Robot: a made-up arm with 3 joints.
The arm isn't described. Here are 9 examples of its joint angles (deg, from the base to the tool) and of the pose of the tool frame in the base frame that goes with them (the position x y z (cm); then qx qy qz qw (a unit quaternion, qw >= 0)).
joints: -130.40 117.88 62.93
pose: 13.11 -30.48 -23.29 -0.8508 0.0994 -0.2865 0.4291
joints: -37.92 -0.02 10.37
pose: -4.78 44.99 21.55 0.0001 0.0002 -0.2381 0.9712
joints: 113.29 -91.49 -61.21
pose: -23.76 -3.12 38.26 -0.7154 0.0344 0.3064 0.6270
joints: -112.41 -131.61 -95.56
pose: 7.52 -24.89 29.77 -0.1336 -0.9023 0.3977 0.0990
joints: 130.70 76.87 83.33
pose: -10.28 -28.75 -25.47 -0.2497 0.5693 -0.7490 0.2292
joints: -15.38 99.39 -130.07
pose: 2.45 11.29 -12.73 0.6421 -0.4115 -0.6177 0.1921
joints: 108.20 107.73 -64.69
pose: -21.82 -5.27 -7.14 0.8061 -0.0501 0.2186 0.5477
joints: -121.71 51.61 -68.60
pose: 27.82 3.93 1.87 0.1946 0.3894 0.8966 0.0809
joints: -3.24 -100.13 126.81
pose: 14.71 17.37 58.82 0.6951 0.3237 0.5656 0.3035
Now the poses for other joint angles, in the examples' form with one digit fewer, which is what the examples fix.
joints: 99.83 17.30 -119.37
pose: -8.0 -28.3 13.4 0.142 0.050 -0.168 0.974
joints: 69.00 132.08 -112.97
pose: -8.0 17.2 -6.7 0.914 0.016 -0.152 0.377
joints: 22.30 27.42 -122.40
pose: -28.8 1.5 8.5 0.226 -0.072 -0.745 0.624
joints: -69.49 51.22 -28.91
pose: 20.0 28.6 -0.1 -0.150 -0.405 -0.683 0.589
